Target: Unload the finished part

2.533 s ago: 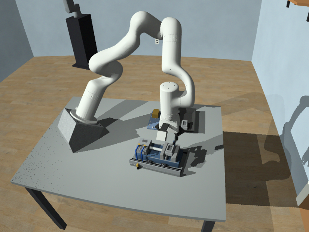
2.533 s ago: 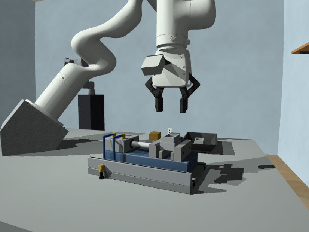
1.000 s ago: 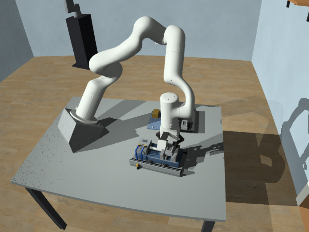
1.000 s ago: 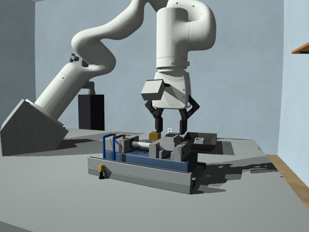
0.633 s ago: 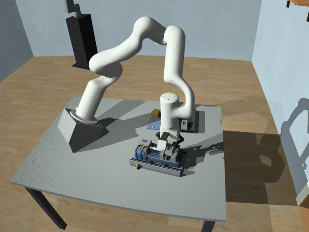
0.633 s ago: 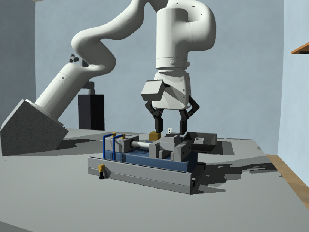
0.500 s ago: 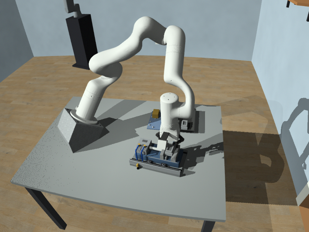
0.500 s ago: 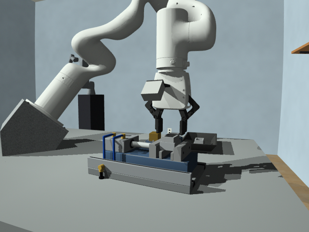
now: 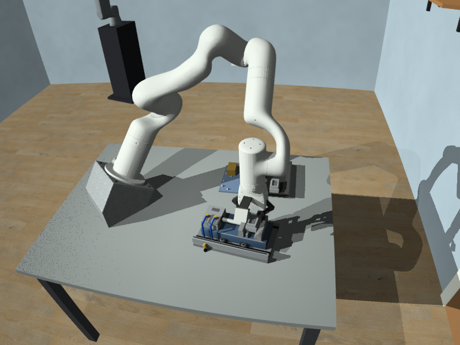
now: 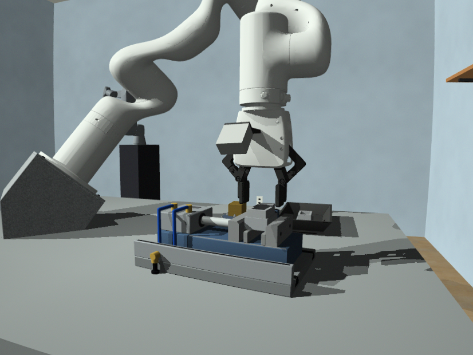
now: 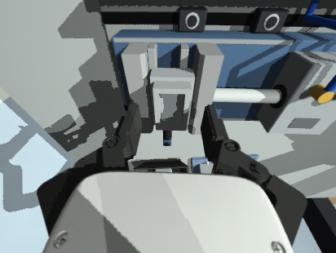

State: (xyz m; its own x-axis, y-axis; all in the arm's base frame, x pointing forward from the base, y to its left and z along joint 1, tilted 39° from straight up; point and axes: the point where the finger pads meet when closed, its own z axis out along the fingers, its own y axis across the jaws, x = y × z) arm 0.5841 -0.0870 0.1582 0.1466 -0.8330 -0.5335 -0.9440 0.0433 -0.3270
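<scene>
Right now my hand is 80 mm past the screw rod, 10 mm to the left of it and 60 mm above it. Round my hand: vise 60 mm behind, 10 mm to the right, 100 mm below; then grey block 180 mm behind, 360 mm to the left, 110 mm below; then yellow block 260 mm behind, 330 mm to the left, 110 mm below.
</scene>
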